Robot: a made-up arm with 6 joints. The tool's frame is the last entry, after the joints. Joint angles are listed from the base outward.
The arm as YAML. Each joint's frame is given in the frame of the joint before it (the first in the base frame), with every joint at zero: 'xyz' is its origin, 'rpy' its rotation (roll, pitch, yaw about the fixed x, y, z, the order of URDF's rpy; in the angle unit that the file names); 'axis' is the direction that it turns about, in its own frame. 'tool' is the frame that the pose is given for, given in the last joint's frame.
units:
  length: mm
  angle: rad
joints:
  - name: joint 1
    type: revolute
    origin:
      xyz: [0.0, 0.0, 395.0]
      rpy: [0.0, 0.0, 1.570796]
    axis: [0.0, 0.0, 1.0]
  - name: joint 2
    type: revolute
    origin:
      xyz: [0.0, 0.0, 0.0]
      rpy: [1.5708, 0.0, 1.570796]
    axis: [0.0, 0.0, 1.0]
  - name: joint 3
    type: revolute
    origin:
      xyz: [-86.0, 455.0, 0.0]
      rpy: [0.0, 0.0, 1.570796]
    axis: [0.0, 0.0, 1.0]
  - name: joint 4
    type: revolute
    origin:
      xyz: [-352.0, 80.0, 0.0]
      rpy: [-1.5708, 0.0, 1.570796]
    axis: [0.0, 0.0, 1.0]
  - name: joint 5
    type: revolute
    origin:
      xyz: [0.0, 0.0, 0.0]
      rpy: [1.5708, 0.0, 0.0]
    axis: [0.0, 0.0, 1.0]
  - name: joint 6
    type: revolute
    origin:
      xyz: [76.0, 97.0, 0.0]
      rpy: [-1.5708, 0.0, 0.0]
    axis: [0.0, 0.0, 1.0]
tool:
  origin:
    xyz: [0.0, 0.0, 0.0]
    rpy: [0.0, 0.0, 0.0]
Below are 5 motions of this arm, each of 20 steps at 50 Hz.
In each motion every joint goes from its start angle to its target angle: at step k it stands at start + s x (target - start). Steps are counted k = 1, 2, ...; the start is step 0. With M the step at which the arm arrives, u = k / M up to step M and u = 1 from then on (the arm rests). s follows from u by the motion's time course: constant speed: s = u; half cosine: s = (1 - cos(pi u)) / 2; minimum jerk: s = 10 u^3 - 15 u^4 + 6 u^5.
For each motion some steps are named. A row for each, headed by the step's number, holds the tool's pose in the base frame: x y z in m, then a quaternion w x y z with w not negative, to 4 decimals.
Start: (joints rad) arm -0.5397 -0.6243 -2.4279 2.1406 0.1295 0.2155
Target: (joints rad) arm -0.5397 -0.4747 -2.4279 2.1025 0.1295 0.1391
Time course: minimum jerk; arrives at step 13
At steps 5, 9, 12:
5: -0.1675 0.0382 1.2827 0.7787 -0.0587 0.0241 -0.6241
9: -0.1073 0.0014 1.2932 0.7591 -0.0668 0.0627 -0.6445
12: -0.0882 -0.0103 1.2953 0.7525 -0.0699 0.0748 -0.6506

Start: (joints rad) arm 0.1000 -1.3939 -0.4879 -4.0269 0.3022 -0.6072
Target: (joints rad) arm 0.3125 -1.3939 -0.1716 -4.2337 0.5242 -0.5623
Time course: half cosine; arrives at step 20
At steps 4, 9, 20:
4: 0.0058 -0.0320 0.7419 0.7010 -0.4431 0.2792 -0.4841
9: 0.0245 -0.0228 0.7035 0.7031 -0.4976 0.2530 -0.4404
20: 0.0443 -0.0018 0.6293 0.7011 -0.5898 0.1978 -0.3484

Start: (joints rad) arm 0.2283 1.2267 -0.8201 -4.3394 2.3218 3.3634
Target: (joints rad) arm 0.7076 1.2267 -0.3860 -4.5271 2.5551 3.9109
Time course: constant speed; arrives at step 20
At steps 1, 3, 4, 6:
1: 0.3864 0.2180 0.1070 0.7064 -0.4770 -0.1079 -0.5116
3: 0.3598 0.2319 0.1121 0.7394 -0.4809 -0.0888 -0.4627
4: 0.3464 0.2381 0.1150 0.7545 -0.4827 -0.0790 -0.4376
6: 0.3198 0.2490 0.1212 0.7818 -0.4862 -0.0590 -0.3860

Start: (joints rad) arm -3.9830 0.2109 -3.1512 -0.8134 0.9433 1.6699
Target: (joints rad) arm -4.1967 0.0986 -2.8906 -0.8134 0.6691 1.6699
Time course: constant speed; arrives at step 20
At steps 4, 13, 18, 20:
4: -0.1230 0.1814 1.2995 0.8623 -0.5037 -0.0190 -0.0479
13: -0.1142 0.1866 1.3086 0.8753 -0.4737 -0.0243 -0.0946
18: -0.1093 0.1892 1.3120 0.8806 -0.4575 -0.0289 -0.1197
20: -0.1073 0.1901 1.3131 0.8824 -0.4512 -0.0310 -0.1296

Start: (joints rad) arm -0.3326 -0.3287 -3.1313 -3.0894 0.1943 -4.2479
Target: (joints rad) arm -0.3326 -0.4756 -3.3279 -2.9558 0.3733 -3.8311
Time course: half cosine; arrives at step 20
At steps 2, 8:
2: -0.2248 0.0809 1.2829 0.6115 -0.2416 -0.0951 0.7474
8: -0.2951 0.1070 1.2576 0.5276 -0.3240 -0.1009 0.7788

